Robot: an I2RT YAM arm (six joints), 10 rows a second.
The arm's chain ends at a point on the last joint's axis. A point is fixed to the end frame.
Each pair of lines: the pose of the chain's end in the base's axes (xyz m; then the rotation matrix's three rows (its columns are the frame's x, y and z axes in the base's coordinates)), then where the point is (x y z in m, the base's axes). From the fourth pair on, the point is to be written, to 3 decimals.
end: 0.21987 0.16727 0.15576; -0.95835 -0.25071 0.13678; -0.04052 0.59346 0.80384; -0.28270 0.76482 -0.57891
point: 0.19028 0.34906 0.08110
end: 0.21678 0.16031 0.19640; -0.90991 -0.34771 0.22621; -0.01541 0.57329 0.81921; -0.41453 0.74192 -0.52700
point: 0.20015 0.34483 0.12447
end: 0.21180 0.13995 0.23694; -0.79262 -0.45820 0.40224; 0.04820 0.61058 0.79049; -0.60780 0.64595 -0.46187
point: 0.22630 0.32399 0.16336
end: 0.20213 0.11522 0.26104; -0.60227 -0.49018 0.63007; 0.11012 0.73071 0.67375; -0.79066 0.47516 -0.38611
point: 0.265 0.287 0.184
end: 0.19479 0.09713 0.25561; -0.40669 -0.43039 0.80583; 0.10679 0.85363 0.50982; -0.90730 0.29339 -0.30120
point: 0.302 0.246 0.179
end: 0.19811 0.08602 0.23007; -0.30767 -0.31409 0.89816; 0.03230 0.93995 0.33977; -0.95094 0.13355 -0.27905
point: 0.333 0.205 0.146
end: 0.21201 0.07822 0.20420; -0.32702 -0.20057 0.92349; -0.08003 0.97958 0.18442; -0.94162 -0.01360 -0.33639
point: 0.358 0.166 0.101
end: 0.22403 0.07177 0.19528; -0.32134 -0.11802 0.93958; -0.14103 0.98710 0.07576; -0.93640 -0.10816 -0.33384
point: 0.378 0.137 0.088
